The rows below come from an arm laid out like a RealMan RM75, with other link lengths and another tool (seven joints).
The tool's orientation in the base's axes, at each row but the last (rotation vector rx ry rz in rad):
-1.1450 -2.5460 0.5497
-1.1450 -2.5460 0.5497
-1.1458 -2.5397 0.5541
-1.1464 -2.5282 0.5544
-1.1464 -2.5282 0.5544
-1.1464 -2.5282 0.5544
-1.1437 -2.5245 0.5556
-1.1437 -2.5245 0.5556
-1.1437 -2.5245 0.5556
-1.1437 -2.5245 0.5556
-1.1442 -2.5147 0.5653
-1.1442 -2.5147 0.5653
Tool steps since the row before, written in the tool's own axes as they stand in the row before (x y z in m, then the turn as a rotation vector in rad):
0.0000 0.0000 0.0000 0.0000 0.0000 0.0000
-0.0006 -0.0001 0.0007 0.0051 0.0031 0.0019
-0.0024 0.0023 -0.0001 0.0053 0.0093 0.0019
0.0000 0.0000 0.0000 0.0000 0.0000 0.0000
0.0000 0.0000 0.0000 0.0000 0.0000 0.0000
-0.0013 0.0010 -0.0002 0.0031 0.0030 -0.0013
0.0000 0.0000 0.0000 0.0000 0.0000 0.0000
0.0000 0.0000 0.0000 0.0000 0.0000 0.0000
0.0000 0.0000 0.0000 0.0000 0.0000 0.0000
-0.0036 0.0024 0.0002 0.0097 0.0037 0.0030
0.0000 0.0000 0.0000 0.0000 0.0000 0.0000
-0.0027 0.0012 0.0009 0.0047 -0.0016 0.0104
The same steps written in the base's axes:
0.0000 0.0000 0.0000 0.0000 0.0000 0.0000
0.0000 -0.0007 -0.0006 -0.0020 0.0054 -0.0025
0.0031 -0.0004 -0.0012 0.0018 0.0093 -0.0054
0.0000 0.0000 0.0000 0.0000 0.0000 0.0000
0.0000 0.0000 0.0000 0.0000 0.0000 0.0000
0.0016 -0.0003 -0.0004 0.0005 0.0045 0.0001
0.0000 0.0000 0.0000 0.0000 0.0000 0.0000
0.0000 0.0000 0.0000 0.0000 0.0000 0.0000
0.0000 0.0000 0.0000 0.0000 0.0000 0.0000
0.0037 -0.0013 -0.0017 -0.0050 0.0090 -0.0032
0.0000 0.0000 0.0000 0.0000 0.0000 0.0000
0.0021 -0.0016 -0.0017 -0.0086 0.0004 -0.0077

